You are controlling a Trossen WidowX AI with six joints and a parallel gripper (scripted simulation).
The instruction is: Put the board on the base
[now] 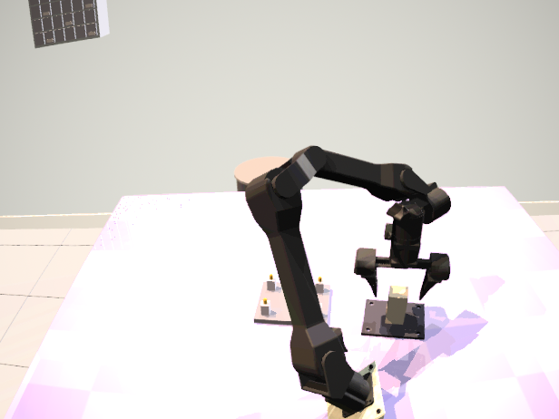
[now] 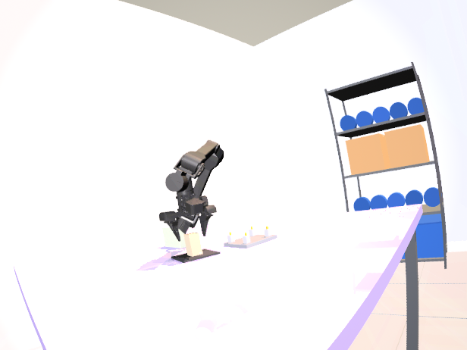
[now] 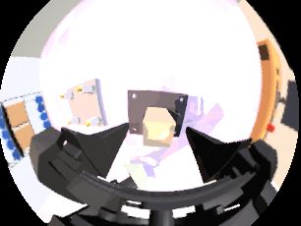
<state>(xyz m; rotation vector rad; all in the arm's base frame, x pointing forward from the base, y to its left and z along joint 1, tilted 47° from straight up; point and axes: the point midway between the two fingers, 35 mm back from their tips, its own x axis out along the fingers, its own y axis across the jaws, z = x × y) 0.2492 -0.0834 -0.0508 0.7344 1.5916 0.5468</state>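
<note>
Right now my gripper tip is 40 mm above the flat black board. From my gripper tip the other things lie so: grey base (210 mm to the left, 50 mm below, 50 mm ahead).
</note>
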